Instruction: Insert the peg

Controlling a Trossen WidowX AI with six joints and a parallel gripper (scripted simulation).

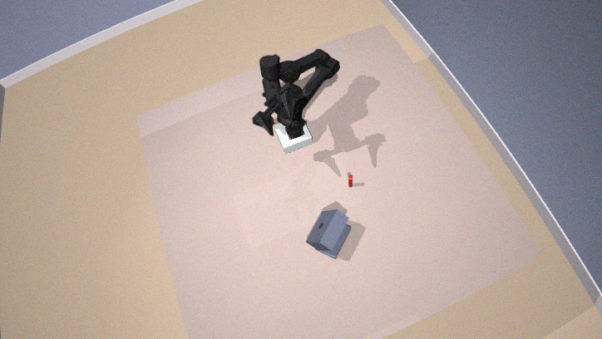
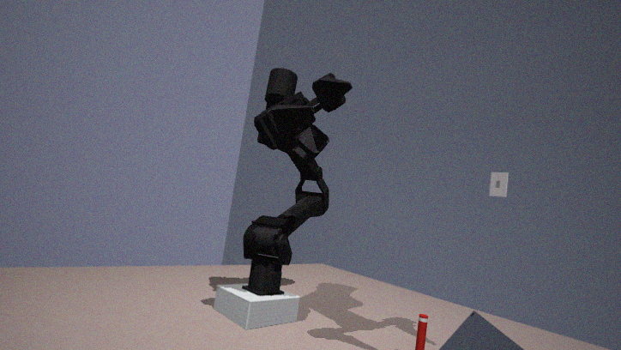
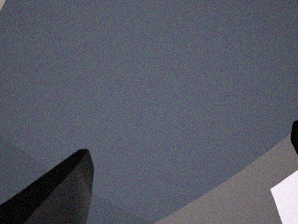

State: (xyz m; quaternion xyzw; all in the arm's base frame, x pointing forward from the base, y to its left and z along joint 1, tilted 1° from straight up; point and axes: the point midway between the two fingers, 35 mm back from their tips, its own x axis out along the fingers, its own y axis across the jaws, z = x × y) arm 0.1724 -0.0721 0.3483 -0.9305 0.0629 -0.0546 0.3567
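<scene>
Right now the red round peg is 35 cm below my gripper tip, 19 cm to the left of it and 9 cm ahead of it. The rest, counted from my gripper tip: sloped panel 33 cm below, 24 cm ahead, 3 cm to the left.
</scene>
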